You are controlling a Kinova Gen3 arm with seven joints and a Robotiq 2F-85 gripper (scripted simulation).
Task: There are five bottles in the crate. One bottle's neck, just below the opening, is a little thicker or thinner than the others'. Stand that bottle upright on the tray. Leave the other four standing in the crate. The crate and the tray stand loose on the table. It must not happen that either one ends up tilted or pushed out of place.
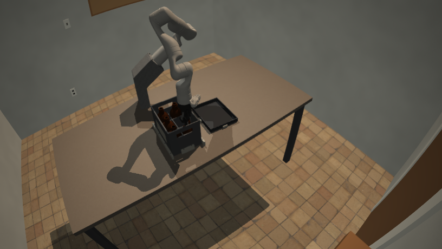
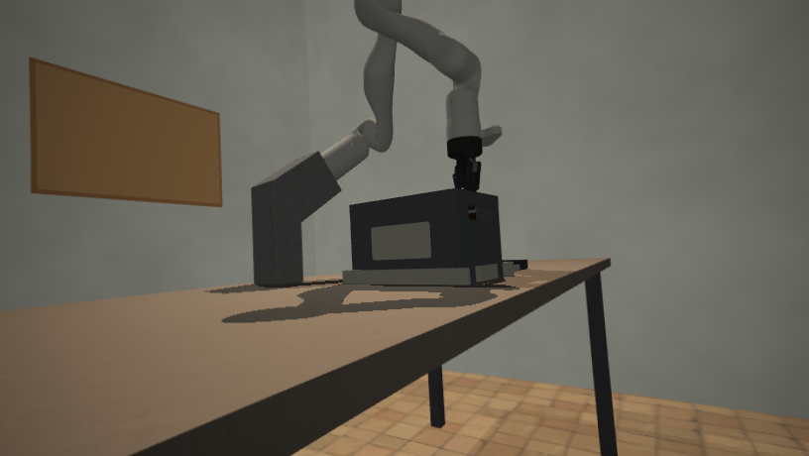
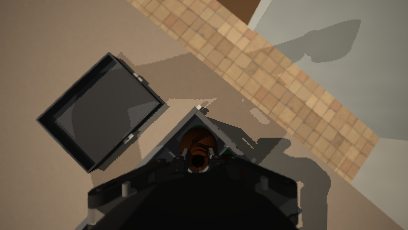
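My hand is 90 mm past the crate, 40 mm to the left of it and 70 mm above it. The rest, counted from my hand: dark tray: 130 mm behind, 230 mm to the left, 140 mm below; glass bottle: 180 mm behind, 70 mm below.
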